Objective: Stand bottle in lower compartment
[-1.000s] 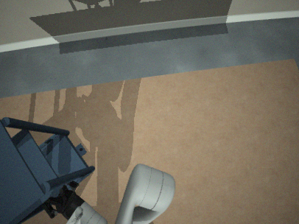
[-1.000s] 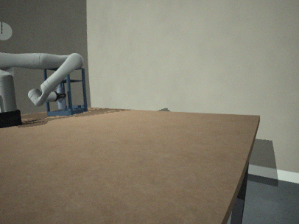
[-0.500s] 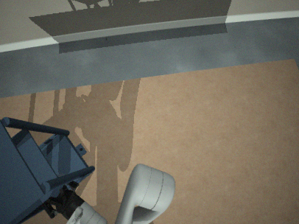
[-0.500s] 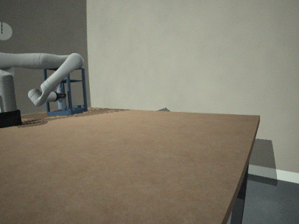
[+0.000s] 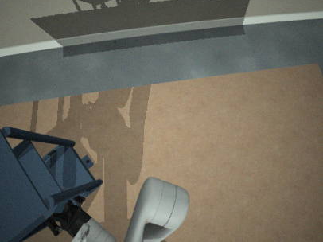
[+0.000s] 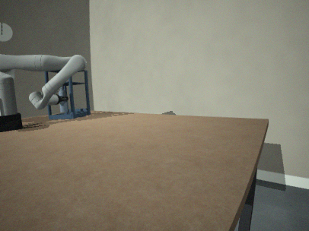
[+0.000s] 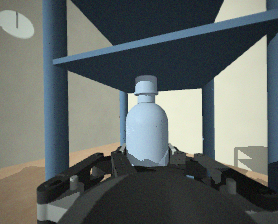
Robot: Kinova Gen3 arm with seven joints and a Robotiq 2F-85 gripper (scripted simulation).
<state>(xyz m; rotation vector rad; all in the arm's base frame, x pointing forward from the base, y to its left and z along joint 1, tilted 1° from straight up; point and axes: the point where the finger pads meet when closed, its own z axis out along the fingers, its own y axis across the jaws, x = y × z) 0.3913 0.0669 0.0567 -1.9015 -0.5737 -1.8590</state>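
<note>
Right now my hand is 30 mm below the pale blue bottle. The rest, counted from my hand: shelving unit 60 mm ahead, 40 mm above, 20 mm to the left.
</note>
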